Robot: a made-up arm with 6 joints.
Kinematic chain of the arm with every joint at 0, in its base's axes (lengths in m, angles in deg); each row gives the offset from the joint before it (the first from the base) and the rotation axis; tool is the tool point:
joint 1: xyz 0 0 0.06 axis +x
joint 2: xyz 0.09 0 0.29 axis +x
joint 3: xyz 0.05 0.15 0 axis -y
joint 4: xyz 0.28 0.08 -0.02 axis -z
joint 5: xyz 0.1 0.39 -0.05 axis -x
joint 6: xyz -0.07 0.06 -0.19 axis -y
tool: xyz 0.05 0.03 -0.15
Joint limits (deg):
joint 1: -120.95..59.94
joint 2: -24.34..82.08
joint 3: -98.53..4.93
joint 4: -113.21..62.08
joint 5: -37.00..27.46
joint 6: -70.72..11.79
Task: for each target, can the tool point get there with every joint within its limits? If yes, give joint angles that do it. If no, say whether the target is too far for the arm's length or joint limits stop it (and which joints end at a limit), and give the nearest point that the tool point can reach.
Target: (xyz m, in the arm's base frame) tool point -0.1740 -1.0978 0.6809
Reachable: no: joint limits stop it (at a limit: joint 1, joint 2, joint 3, joint 5) | nearest point -0.1459 -0.9475 0.6572 | short by 0.155 m
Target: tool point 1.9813 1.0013 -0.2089
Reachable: no: too far | nearest point 1.0668 0.7538 -0.1424 | short by 0.950 m
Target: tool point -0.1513 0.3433 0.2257
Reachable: yes | joints 27.54 11.29 -3.91 -87.49 -11.77 -7.28
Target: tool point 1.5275 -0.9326 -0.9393
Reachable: no: too far | nearest point 0.8822 -0.3832 -0.5439 | short by 0.935 m
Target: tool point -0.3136 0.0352 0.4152
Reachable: yes | joints 40.44 -11.51 -71.40 -89.47 7.45 -19.70
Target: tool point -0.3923 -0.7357 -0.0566
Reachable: no: joint limits stop it (at a limit: joint 1, joint 3) | nearest point -0.3200 -0.6871 -0.0582 | short by 0.087 m
